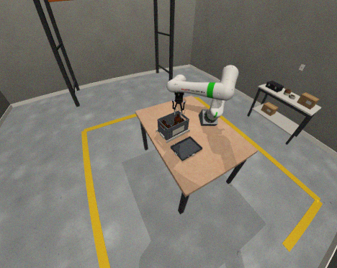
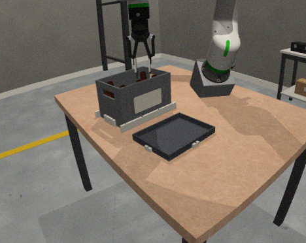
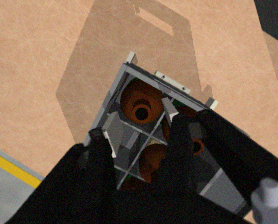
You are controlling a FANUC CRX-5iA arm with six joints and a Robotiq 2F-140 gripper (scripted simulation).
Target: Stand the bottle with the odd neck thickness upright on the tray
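The bottle is 11 cm below my hand. From my hand the other things lie so: dark tray: 32 cm to the left, 18 cm below, 11 cm ahead; dark grey crate: 11 cm below, 9 cm ahead, 5 cm to the left.
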